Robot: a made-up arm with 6 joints.
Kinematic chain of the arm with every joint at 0, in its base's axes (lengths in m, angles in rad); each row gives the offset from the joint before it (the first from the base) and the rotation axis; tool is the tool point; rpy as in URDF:
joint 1: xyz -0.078 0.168 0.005 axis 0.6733 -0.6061 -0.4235
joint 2: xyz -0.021 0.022 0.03 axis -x
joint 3: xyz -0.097 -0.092 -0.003 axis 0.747 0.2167 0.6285
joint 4: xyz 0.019 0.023 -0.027 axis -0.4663 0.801 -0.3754
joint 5: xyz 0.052 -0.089 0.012 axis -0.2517 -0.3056 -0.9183
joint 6: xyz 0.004 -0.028 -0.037 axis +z
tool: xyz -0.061 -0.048 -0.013 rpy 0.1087 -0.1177 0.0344
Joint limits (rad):
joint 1: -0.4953..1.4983
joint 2: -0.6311..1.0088
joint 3: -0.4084..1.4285
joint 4: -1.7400..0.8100
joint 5: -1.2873..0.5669
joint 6: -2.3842..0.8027
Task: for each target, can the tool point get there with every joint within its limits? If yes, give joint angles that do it. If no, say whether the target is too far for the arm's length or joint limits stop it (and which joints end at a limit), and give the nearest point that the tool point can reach.
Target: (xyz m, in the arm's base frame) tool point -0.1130 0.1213 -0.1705
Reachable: yes | joints 0.7615 -0.0950 0.8794 0.4137 -0.7221 -0.4704
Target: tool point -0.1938 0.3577 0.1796
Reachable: no: joint limits stop it (at a limit: joint 1, joint 2, joint 3, joint 5) | nearest point -0.1145 0.2720 0.0773 | short by 0.155 m
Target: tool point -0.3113 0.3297 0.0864
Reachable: no: joint limits stop it (at a limit: joint 1, joint 2, joint 3, joint 5) | nearest point -0.1922 0.2342 0.0176 | short by 0.168 m
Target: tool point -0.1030 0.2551 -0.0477
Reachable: yes | joints 1.0287 -0.4699 0.8447 -0.4841 0.2175 -1.3991
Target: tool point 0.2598 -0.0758 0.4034
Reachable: no: too far | nearest point 0.0175 0.0547 0.2323 | short by 0.324 m
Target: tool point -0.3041 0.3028 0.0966
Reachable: no: joint limits stop it (at a limit: joint 1, joint 2, joint 3, joint 5) | nearest point -0.1931 0.2274 0.0241 | short by 0.152 m
